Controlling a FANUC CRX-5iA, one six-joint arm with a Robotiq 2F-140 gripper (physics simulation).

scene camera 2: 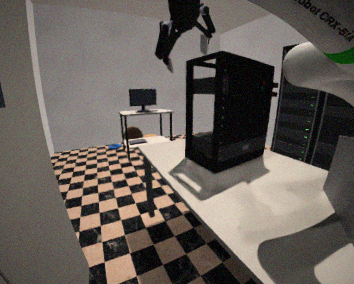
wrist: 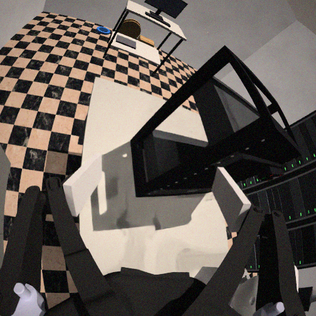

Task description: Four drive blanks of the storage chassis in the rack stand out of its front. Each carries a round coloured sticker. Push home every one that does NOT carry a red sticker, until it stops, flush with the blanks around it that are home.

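Note:
There is a black rack [scene camera 2: 243, 87] that I can see, and I find the rack [wrist: 247, 141] a second time from the wrist. My own gripper [wrist: 158, 172] is visible to me too.

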